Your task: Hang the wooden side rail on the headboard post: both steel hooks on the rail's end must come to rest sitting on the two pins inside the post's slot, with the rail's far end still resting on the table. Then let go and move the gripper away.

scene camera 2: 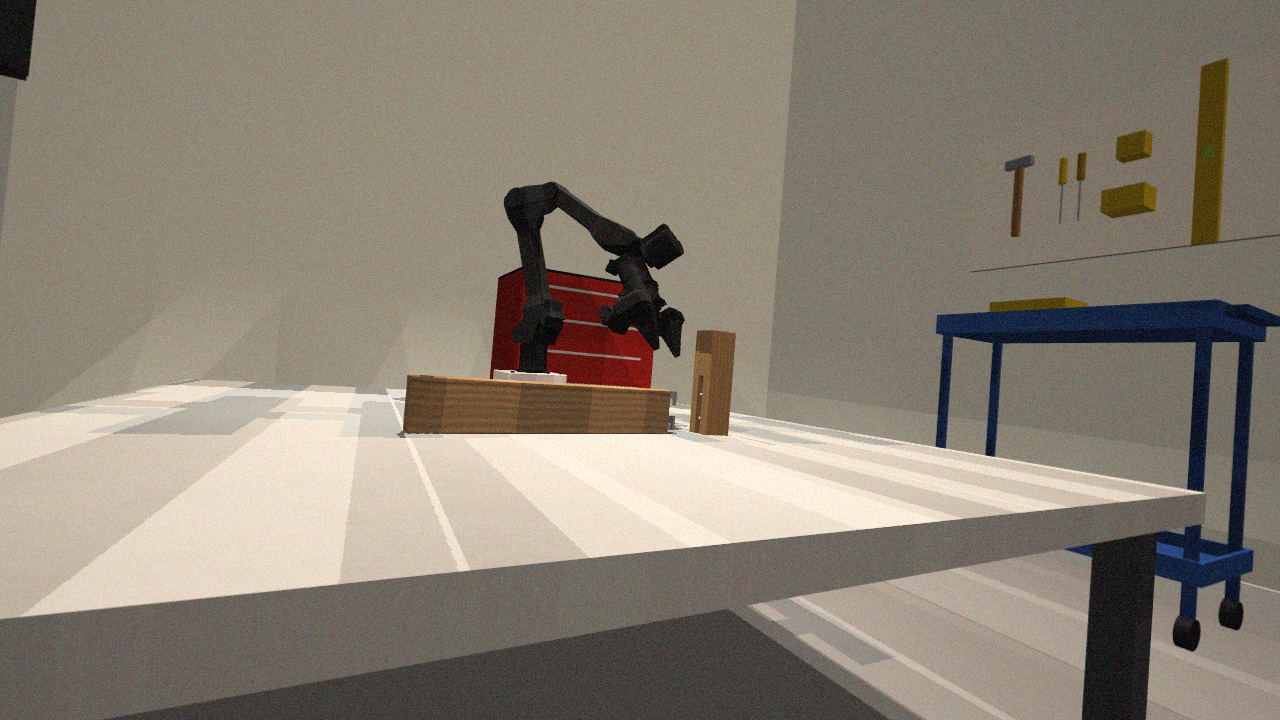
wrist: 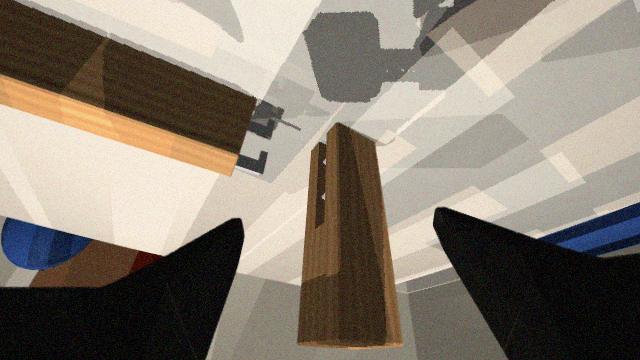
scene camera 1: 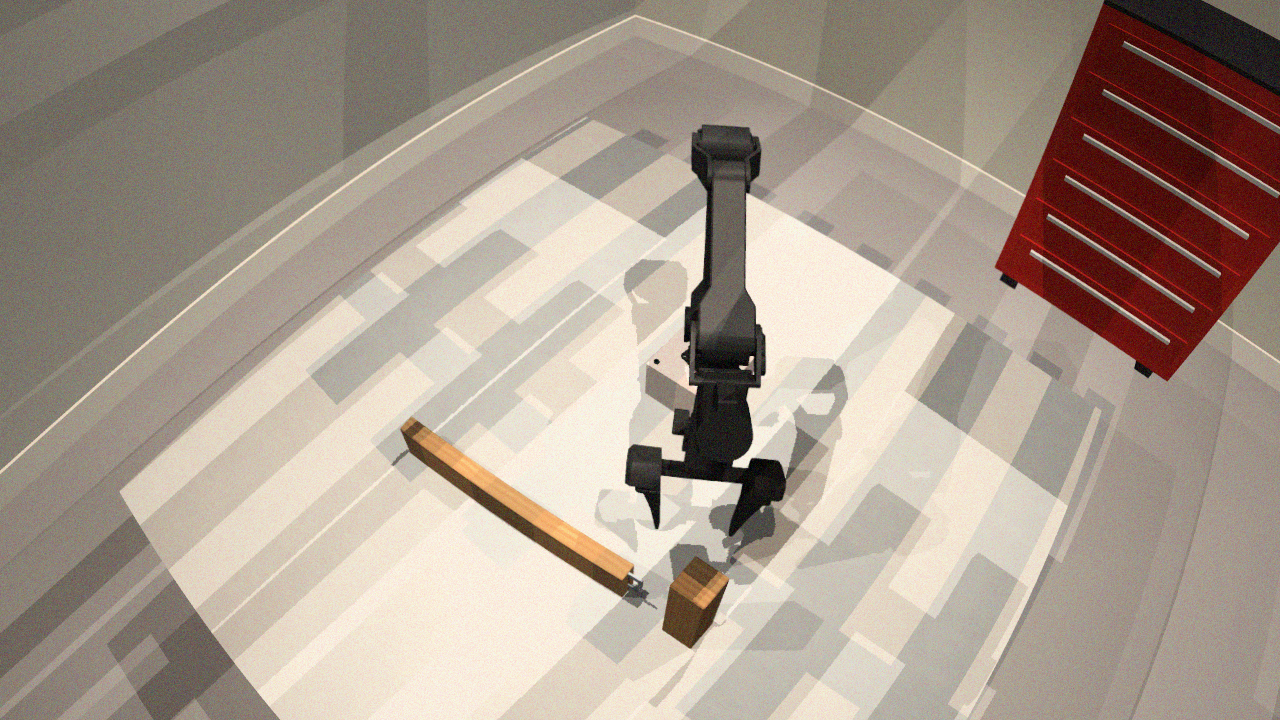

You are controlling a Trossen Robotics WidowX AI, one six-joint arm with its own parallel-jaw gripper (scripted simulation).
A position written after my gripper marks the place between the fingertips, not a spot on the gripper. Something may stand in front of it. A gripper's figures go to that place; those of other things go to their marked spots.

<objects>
My gripper [scene camera 2: 667,353] is 0.98 m from the lens. A wooden side rail [scene camera 2: 433,404] is 0.73 m from the lens.
</objects>
